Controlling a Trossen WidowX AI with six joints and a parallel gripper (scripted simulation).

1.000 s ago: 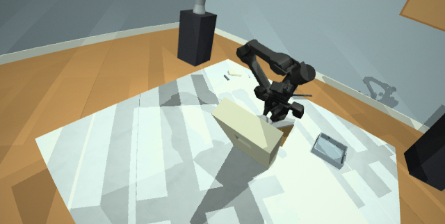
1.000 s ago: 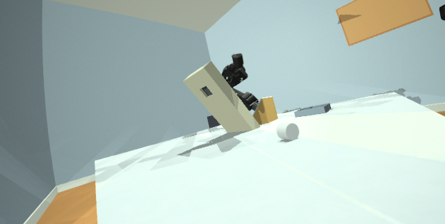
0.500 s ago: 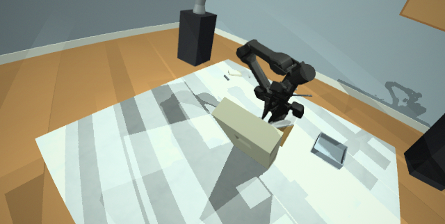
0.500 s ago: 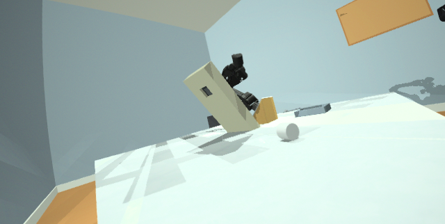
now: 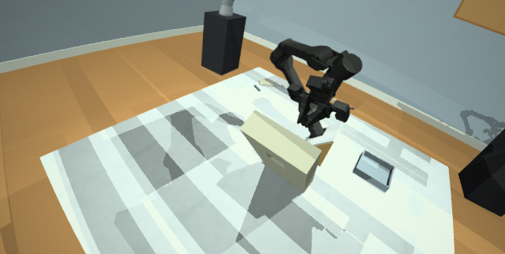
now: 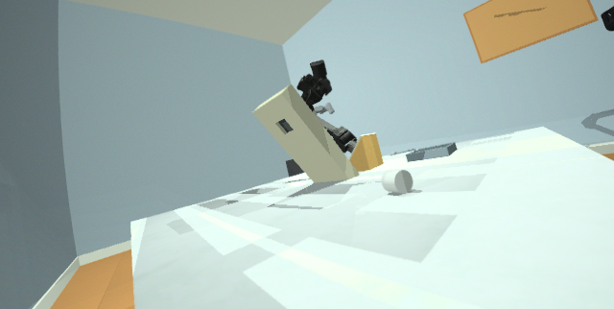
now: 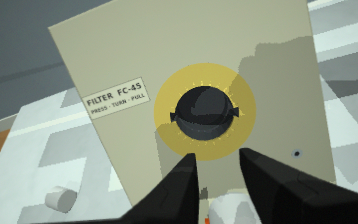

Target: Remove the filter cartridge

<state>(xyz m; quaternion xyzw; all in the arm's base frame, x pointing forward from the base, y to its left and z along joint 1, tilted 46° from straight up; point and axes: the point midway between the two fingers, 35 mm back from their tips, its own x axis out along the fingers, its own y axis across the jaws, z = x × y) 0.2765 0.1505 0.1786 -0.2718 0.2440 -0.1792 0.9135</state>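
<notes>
The round filter cartridge is 20 mm behind my gripper tip, 10 mm to the left of it and 100 mm below it. The rest, counted from my gripper tip: beige service panel: 20 mm ahead, 110 mm below; then grey tray: 340 mm behind, 310 mm to the left, 280 mm below.
</notes>
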